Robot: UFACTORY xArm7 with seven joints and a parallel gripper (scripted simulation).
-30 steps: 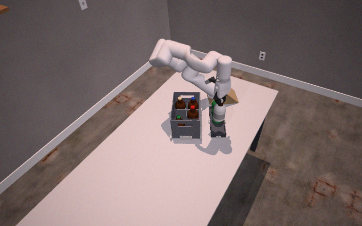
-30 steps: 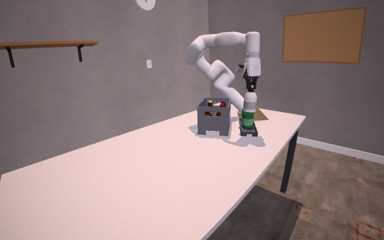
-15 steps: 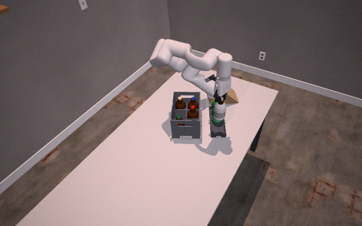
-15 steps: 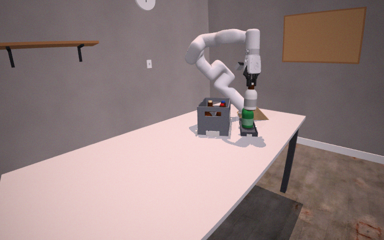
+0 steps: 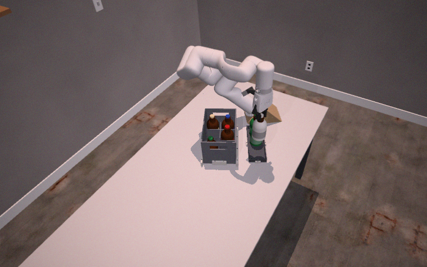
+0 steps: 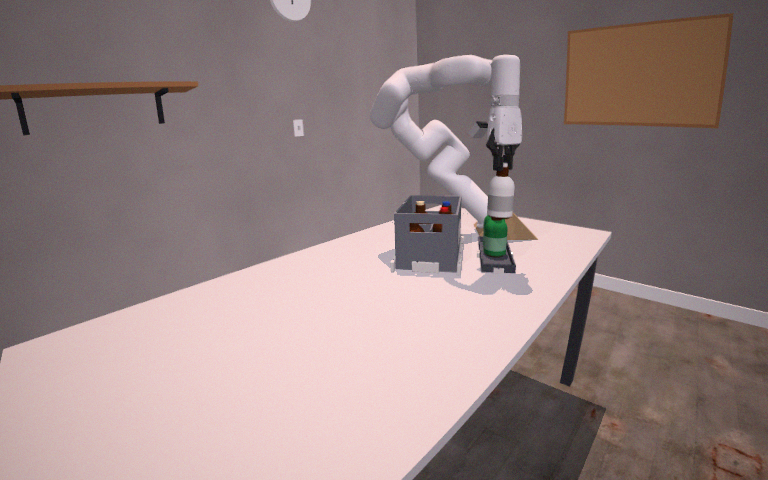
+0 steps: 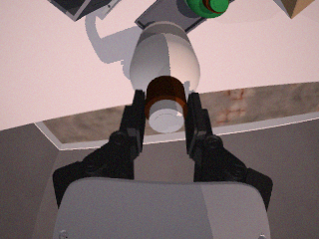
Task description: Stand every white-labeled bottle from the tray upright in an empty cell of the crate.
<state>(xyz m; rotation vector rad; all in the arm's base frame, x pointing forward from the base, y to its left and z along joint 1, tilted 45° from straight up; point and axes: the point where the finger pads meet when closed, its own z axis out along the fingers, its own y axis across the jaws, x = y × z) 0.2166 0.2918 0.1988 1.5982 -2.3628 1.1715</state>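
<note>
My gripper is now 8 cm above the white-labeled bottle. From my hand the other things lie so: grey crate (2 cm behind, 23 cm to the right, 23 cm below); then dark tray (9 cm behind, 2 cm to the right, 30 cm below).
</note>
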